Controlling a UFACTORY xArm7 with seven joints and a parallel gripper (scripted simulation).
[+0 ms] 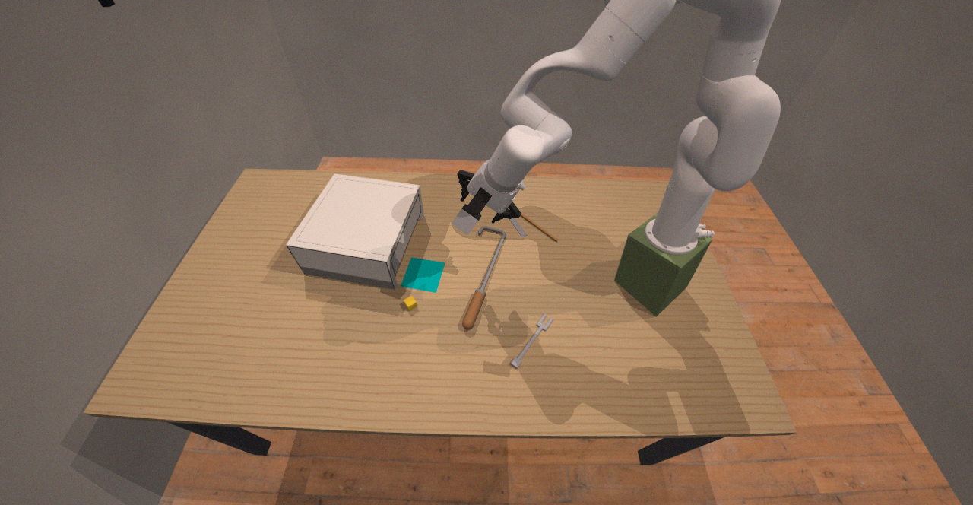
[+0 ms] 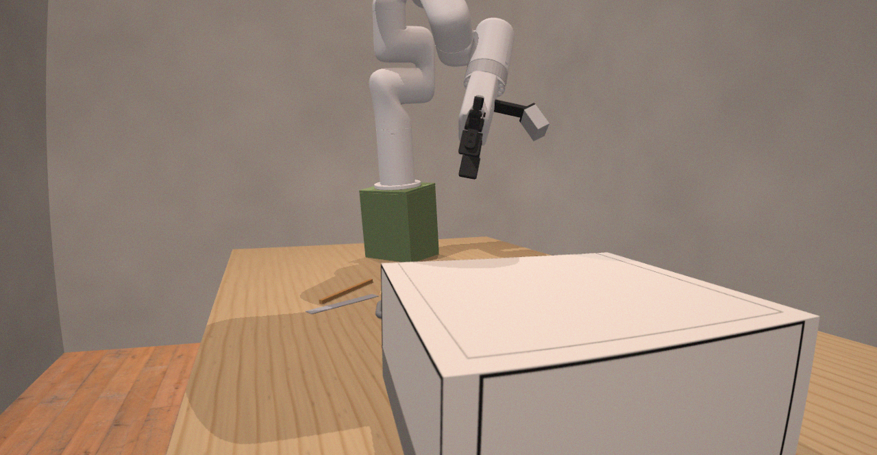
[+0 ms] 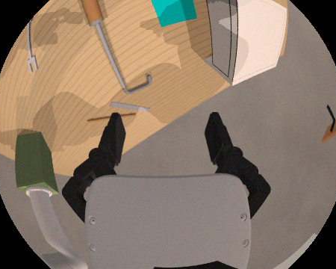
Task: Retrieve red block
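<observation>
Right now my hand is 240 mm above the hook tool, 20 mm to the right of it and 10 mm short of it. The rest, counted from my hand: grey strip 250 mm below, 200 mm to the right, 90 mm behind; teal square 250 mm below, 160 mm ahead, 50 mm to the left; small yellow cube 240 mm below, 170 mm ahead, 150 mm to the left.
</observation>
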